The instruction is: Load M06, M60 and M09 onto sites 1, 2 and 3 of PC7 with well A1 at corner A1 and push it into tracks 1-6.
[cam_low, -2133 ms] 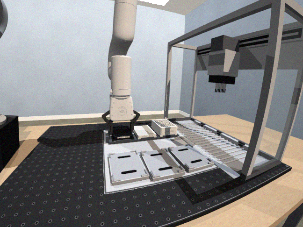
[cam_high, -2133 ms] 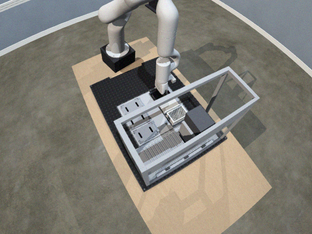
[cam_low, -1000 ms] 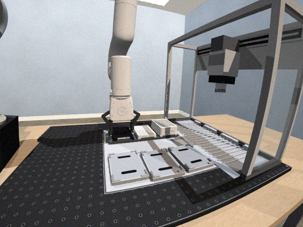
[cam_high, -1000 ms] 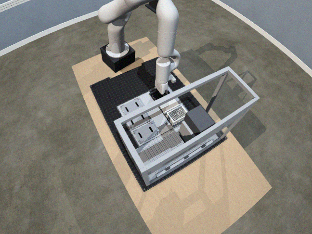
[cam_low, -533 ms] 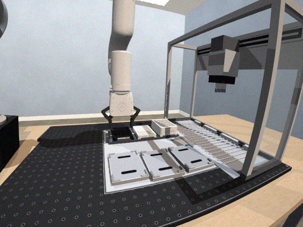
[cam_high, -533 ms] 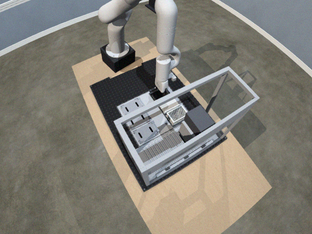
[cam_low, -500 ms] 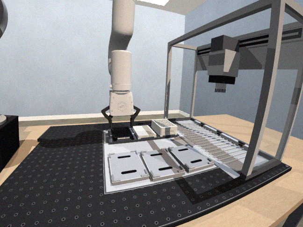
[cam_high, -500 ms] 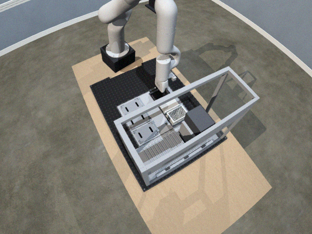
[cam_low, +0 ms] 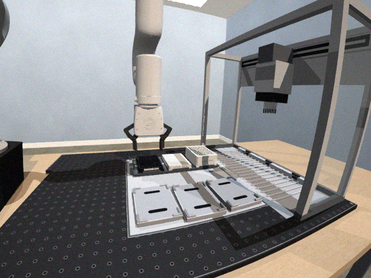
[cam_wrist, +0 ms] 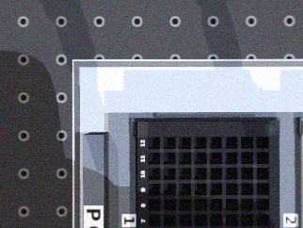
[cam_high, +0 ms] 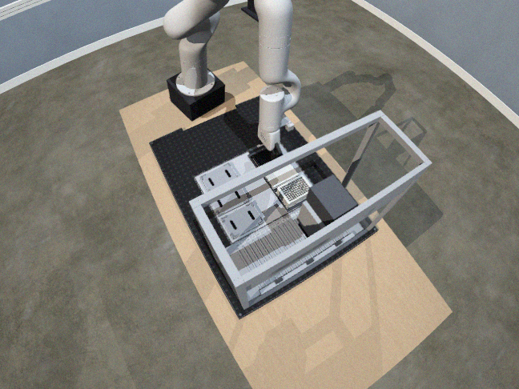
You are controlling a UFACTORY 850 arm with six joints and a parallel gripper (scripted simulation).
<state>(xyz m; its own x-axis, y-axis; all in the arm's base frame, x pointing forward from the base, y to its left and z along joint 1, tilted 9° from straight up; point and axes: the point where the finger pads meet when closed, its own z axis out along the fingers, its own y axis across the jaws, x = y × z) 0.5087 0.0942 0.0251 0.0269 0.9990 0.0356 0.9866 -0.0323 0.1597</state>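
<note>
Right now my hand is 6 cm above the black 96-well plate M06. The rest, counted from my hand: dark carrier PC7 (10 cm ahead, 6 cm below); nest S1 (23 cm to the right, 7 cm below, 2 cm behind); white 96-well plate (21 cm ahead, 4 cm below, 1 cm to the right).
</note>
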